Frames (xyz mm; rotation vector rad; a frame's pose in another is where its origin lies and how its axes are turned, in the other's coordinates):
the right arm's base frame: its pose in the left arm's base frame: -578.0 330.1 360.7 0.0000 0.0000 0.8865
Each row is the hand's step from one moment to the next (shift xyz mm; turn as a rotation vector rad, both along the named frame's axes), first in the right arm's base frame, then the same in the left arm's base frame.
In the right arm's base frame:
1: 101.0 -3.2 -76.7 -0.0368 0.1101 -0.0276
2: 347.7 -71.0 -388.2 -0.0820 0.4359 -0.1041
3: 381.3 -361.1 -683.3 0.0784 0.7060 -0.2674
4: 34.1 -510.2 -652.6 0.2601 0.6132 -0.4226
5: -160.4 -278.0 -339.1 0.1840 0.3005 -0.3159
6: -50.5 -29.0 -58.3 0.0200 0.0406 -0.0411
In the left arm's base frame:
1: 66.3 76.2 -76.7 -0.1086 0.0411 -0.0276
2: 274.8 224.5 -388.2 -0.3896 0.2120 -0.1041
3: 520.8 67.2 -683.3 -0.4975 0.5070 -0.2674
4: 416.9 -296.1 -652.6 -0.3107 0.5892 -0.4226
5: 114.0 -300.0 -339.1 -0.1165 0.3325 -0.3159
6: -9.5 -57.5 -58.3 -0.0188 0.0412 -0.0411

